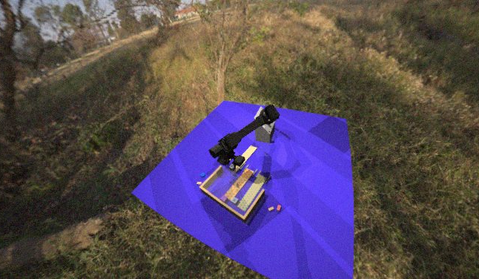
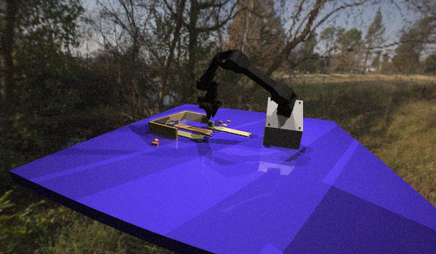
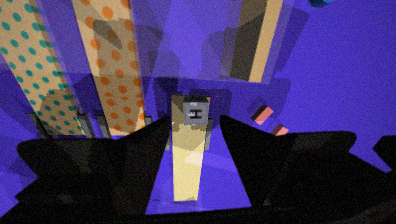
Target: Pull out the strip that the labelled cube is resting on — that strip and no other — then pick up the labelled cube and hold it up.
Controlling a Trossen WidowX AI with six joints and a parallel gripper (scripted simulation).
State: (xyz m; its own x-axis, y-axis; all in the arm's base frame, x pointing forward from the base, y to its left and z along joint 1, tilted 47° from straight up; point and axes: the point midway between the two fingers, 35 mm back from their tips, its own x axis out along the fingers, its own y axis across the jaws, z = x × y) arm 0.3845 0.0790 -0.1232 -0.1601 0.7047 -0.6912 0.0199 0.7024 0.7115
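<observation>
The strip is 12 cm behind my gripper tip, 5 cm below it and 1 cm to the left of it. Also, from my gripper tip: blue disc: 15 cm to the right, 13 cm ahead, 5 cm below.
</observation>
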